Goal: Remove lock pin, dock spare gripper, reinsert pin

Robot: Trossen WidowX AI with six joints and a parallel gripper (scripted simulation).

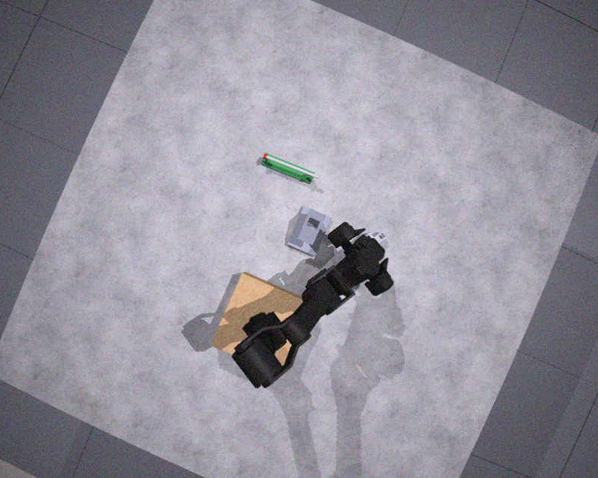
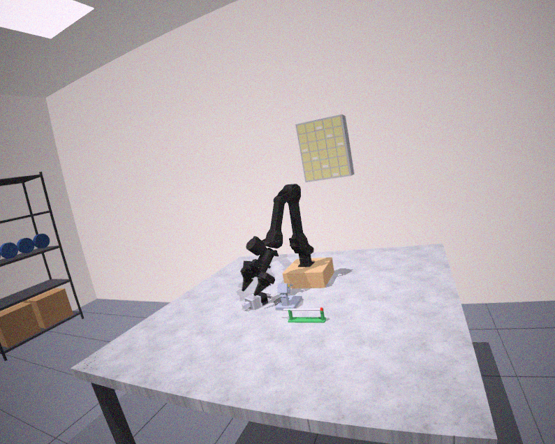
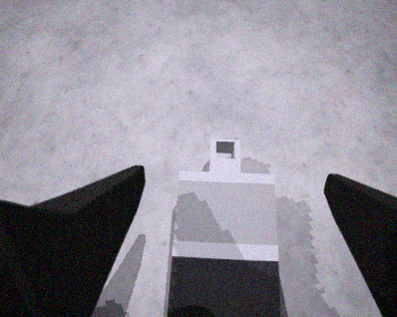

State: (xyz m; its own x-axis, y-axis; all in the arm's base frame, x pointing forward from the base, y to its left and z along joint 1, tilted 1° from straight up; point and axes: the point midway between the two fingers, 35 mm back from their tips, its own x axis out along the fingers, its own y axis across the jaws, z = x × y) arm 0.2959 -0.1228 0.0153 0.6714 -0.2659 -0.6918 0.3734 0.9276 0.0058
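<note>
The spare gripper lies 5 cm below my gripper tip, 1 cm to the left of it and 1 cm behind it. Also, from my gripper tip: green cradle 29 cm to the left, 6 cm ahead, 4 cm below; then socket mount 16 cm to the left, 4 cm behind, 2 cm below.
</note>
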